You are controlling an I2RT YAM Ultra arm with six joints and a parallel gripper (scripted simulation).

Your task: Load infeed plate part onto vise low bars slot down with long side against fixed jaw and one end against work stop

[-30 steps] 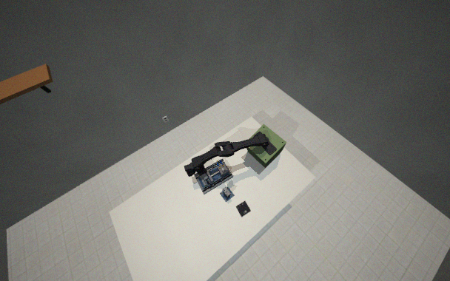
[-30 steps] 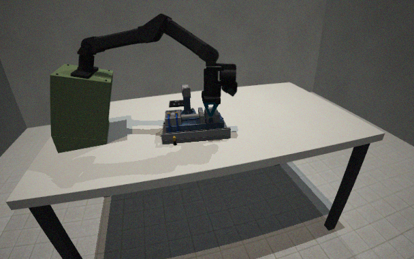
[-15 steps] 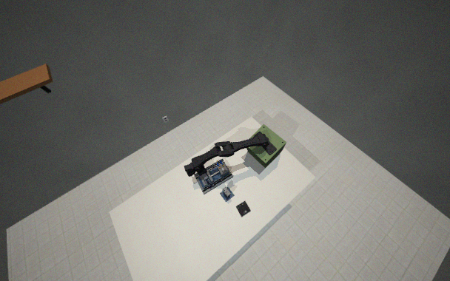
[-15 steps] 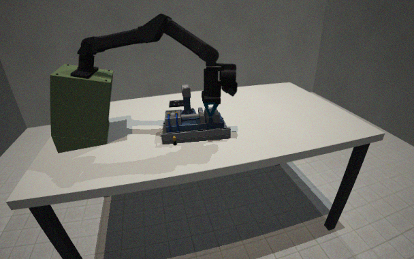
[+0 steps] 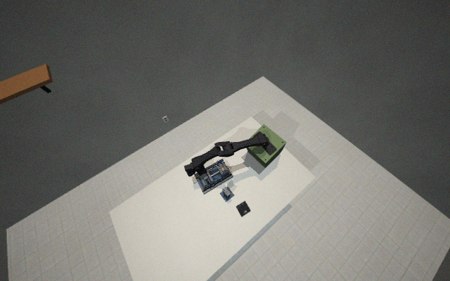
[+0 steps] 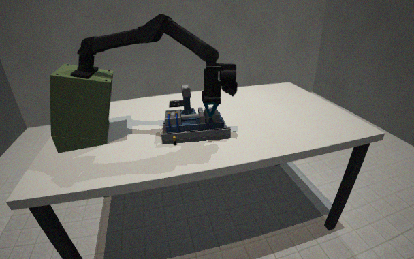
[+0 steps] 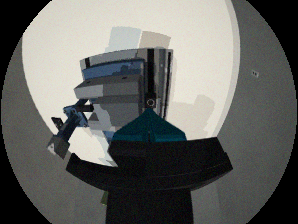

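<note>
The grey block part is 40 mm to the left of my hand, 20 mm below it and 10 mm ahead of it. From my hand the other things lie so: cylinder rod (80 mm behind, 70 mm to the left, 30 mm below); then air cylinder (160 mm behind, 80 mm to the left, 30 mm below); then vise (70 mm to the left, 70 mm below, 60 mm behind).
</note>
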